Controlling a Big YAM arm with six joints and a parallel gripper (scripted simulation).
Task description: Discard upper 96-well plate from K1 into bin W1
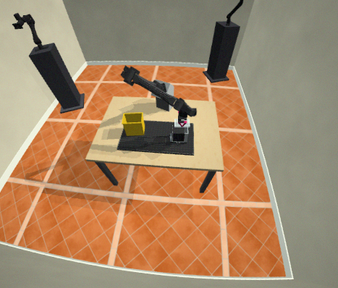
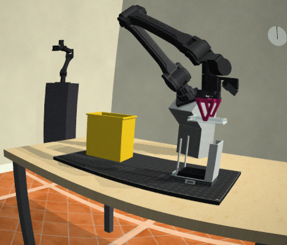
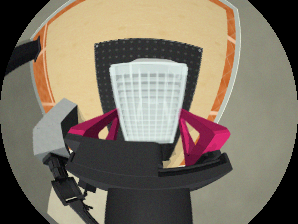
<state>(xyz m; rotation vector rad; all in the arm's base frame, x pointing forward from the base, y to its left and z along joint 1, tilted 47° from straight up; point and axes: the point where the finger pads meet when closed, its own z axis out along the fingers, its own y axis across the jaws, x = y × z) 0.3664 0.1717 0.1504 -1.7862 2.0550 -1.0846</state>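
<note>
The yellow plastics bin W1 lies 220 mm behind my hand, 390 mm to the right of it and 130 mm below it. Also, from my hand: grey back wall 30 mm ahead, 50 mm to the left, 140 mm below; dark plate 10 mm ahead, 10 mm to the right, 200 mm below; white 96-well plate 10 mm below.
</note>
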